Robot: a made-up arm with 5 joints.
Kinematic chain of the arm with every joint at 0, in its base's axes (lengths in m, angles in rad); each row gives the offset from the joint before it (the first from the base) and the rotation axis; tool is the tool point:
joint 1: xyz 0 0 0.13 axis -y
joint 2: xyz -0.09 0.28 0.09 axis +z
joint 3: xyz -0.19 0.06 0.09 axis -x
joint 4: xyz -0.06 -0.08 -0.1 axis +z
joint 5: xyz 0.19 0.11 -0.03 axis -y
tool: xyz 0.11 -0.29 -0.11
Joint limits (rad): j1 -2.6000..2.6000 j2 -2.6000..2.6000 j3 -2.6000..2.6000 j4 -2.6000..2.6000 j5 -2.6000..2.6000
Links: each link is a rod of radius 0.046 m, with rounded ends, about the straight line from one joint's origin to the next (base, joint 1, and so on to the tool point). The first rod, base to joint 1, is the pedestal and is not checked.
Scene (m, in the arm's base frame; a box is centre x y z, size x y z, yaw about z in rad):
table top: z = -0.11
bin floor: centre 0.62 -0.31 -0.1 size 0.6 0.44 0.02 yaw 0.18
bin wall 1: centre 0.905 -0.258 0 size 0.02 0.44 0.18 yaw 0.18
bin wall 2: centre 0.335 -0.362 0 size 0.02 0.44 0.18 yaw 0.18
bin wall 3: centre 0.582 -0.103 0 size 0.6 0.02 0.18 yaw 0.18
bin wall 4: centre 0.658 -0.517 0 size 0.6 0.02 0.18 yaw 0.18
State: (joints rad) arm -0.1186 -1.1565 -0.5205 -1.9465 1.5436
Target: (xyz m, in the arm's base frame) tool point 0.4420 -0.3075 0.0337
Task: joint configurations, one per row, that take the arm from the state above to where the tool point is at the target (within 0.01 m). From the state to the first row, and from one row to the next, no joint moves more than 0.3 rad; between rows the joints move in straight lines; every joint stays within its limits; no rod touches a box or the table.
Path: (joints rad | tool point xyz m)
1: -0.3667 -0.8718 -0.6932 -2.0118 1.3485 | -0.5274 0.6135 0.2855
2: -0.6149 -0.5871 -0.8659 -2.0772 1.1534 | -0.5417 0.5385 0.4077
3: -0.8630 -0.3024 -1.0386 -2.1426 0.9583 | -0.5013 0.4657 0.5527
4: -1.1112 -0.0178 -1.2113 -2.2079 0.7632 | -0.3964 0.3874 0.7019
5: -1.3593 0.2669 -1.3839 -2.2732 0.5681 | -0.2215 0.2922 0.8229
6: -1.6074 0.5516 -1.5566 -2.3386 0.3730 | 0.0102 0.1727 0.8708
7: -1.8556 0.8363 -1.7293 -2.4040 0.1779 | 0.2561 0.0321 0.8052
8: -2.1037 1.1210 -1.9020 -2.4693 -0.0173 | 0.4490 -0.1129 0.6145
9: -2.3519 1.4057 -2.0747 -2.5346 -0.2124 | 0.5223 -0.2357 0.3326
10: -2.6000 1.6904 -2.2474 -2.6000 -0.4075 | 0.4420 -0.3075 0.0337

